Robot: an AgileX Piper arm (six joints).
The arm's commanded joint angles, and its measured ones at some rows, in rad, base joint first. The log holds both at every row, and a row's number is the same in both.
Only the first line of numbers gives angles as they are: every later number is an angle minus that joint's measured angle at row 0.
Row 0, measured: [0.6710, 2.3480, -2.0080, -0.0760, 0.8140, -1.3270]
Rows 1 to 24, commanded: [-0.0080, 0.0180, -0.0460, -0.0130, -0.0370, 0.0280]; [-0.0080, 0.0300, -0.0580, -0.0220, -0.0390, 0.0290]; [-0.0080, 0.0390, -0.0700, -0.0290, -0.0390, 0.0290]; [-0.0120, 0.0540, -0.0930, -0.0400, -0.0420, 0.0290]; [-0.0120, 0.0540, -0.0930, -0.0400, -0.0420, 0.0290]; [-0.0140, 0.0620, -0.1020, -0.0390, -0.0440, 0.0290]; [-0.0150, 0.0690, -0.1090, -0.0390, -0.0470, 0.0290]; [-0.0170, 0.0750, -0.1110, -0.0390, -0.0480, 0.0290]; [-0.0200, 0.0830, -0.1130, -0.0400, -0.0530, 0.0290]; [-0.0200, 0.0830, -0.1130, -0.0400, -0.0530, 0.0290]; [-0.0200, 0.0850, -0.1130, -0.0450, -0.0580, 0.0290]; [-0.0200, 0.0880, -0.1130, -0.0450, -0.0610, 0.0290]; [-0.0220, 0.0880, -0.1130, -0.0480, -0.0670, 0.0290]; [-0.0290, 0.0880, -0.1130, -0.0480, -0.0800, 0.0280]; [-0.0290, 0.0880, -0.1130, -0.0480, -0.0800, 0.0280]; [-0.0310, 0.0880, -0.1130, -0.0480, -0.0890, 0.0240]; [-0.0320, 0.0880, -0.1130, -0.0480, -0.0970, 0.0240]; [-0.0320, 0.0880, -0.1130, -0.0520, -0.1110, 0.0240]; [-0.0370, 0.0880, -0.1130, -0.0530, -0.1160, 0.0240]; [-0.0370, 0.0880, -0.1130, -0.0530, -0.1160, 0.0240]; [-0.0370, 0.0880, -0.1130, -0.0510, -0.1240, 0.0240]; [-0.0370, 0.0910, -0.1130, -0.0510, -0.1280, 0.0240]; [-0.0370, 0.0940, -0.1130, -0.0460, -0.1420, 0.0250]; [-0.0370, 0.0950, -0.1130, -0.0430, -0.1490, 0.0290]
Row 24, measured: [-0.0350, 0.0950, -0.1020, -0.0380, -0.0950, 0.0240]
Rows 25 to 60, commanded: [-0.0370, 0.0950, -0.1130, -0.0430, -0.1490, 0.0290]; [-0.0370, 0.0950, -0.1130, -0.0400, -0.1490, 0.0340]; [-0.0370, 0.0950, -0.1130, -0.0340, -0.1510, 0.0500]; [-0.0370, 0.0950, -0.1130, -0.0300, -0.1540, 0.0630]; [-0.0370, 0.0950, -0.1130, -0.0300, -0.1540, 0.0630]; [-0.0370, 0.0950, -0.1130, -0.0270, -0.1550, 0.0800]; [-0.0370, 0.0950, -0.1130, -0.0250, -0.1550, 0.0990]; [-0.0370, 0.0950, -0.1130, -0.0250, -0.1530, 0.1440]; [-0.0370, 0.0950, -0.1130, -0.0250, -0.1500, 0.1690]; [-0.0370, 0.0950, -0.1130, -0.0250, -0.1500, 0.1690]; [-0.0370, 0.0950, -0.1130, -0.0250, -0.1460, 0.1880]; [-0.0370, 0.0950, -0.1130, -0.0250, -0.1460, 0.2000]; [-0.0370, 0.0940, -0.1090, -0.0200, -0.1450, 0.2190]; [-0.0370, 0.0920, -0.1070, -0.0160, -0.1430, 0.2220]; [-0.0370, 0.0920, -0.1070, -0.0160, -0.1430, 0.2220]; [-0.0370, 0.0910, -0.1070, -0.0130, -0.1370, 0.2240]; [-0.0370, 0.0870, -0.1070, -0.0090, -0.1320, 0.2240]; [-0.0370, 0.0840, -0.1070, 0.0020, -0.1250, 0.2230]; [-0.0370, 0.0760, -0.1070, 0.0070, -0.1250, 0.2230]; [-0.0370, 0.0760, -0.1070, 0.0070, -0.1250, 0.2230]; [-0.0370, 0.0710, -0.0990, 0.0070, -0.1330, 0.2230]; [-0.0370, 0.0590, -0.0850, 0.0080, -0.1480, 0.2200]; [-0.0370, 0.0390, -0.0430, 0.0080, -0.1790, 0.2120]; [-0.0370, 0.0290, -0.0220, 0.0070, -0.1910, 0.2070]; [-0.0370, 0.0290, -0.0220, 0.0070, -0.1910, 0.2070]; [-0.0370, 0.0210, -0.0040, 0.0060, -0.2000, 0.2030]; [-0.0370, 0.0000, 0.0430, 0.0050, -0.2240, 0.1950]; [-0.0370, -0.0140, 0.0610, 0.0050, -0.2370, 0.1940]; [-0.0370, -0.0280, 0.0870, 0.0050, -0.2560, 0.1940]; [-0.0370, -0.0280, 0.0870, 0.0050, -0.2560, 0.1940]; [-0.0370, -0.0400, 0.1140, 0.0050, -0.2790, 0.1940]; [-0.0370, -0.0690, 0.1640, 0.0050, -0.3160, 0.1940]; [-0.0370, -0.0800, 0.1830, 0.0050, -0.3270, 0.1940]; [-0.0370, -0.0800, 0.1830, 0.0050, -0.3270, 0.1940]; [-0.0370, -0.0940, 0.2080, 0.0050, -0.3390, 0.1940]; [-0.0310, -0.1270, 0.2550, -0.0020, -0.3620, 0.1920]
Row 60, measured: [-0.0350, -0.0750, 0.2030, -0.0040, -0.3260, 0.2040]
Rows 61 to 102, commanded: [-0.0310, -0.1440, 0.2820, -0.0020, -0.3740, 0.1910]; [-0.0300, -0.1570, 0.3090, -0.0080, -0.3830, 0.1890]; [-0.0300, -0.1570, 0.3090, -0.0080, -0.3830, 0.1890]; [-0.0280, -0.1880, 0.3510, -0.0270, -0.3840, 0.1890]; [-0.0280, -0.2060, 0.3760, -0.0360, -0.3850, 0.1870]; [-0.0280, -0.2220, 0.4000, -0.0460, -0.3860, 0.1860]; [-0.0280, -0.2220, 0.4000, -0.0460, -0.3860, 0.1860]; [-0.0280, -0.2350, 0.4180, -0.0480, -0.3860, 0.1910]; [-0.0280, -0.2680, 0.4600, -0.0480, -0.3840, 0.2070]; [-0.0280, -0.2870, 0.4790, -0.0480, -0.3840, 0.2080]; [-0.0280, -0.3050, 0.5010, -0.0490, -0.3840, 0.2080]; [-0.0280, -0.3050, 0.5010, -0.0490, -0.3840, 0.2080]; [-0.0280, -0.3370, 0.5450, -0.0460, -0.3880, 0.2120]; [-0.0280, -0.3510, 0.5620, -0.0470, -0.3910, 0.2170]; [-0.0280, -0.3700, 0.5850, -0.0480, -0.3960, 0.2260]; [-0.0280, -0.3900, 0.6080, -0.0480, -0.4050, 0.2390]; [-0.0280, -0.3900, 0.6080, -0.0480, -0.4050, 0.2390]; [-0.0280, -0.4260, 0.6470, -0.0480, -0.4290, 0.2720]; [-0.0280, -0.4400, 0.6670, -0.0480, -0.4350, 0.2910]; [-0.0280, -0.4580, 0.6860, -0.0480, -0.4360, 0.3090]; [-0.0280, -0.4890, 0.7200, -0.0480, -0.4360, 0.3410]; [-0.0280, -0.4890, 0.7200, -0.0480, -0.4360, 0.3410]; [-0.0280, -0.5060, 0.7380, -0.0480, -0.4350, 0.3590]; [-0.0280, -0.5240, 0.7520, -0.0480, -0.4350, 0.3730]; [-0.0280, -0.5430, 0.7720, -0.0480, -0.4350, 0.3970]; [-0.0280, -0.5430, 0.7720, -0.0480, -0.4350, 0.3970]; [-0.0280, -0.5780, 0.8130, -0.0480, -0.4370, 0.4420]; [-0.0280, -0.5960, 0.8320, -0.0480, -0.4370, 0.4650]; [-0.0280, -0.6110, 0.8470, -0.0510, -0.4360, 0.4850]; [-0.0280, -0.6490, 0.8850, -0.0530, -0.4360, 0.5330]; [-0.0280, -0.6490, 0.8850, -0.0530, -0.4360, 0.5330]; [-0.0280, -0.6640, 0.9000, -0.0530, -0.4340, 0.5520]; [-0.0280, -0.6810, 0.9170, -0.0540, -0.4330, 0.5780]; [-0.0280, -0.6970, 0.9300, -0.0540, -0.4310, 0.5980]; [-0.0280, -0.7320, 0.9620, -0.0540, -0.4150, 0.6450]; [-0.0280, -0.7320, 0.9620, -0.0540, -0.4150, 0.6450]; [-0.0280, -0.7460, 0.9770, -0.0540, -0.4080, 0.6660]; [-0.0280, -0.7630, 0.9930, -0.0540, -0.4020, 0.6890]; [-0.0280, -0.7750, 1.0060, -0.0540, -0.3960, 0.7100]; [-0.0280, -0.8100, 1.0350, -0.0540, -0.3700, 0.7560]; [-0.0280, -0.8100, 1.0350, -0.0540, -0.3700, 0.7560]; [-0.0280, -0.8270, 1.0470, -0.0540, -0.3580, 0.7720]
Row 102, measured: [-0.0340, -0.7830, 1.0150, -0.0530, -0.3910, 0.7120]
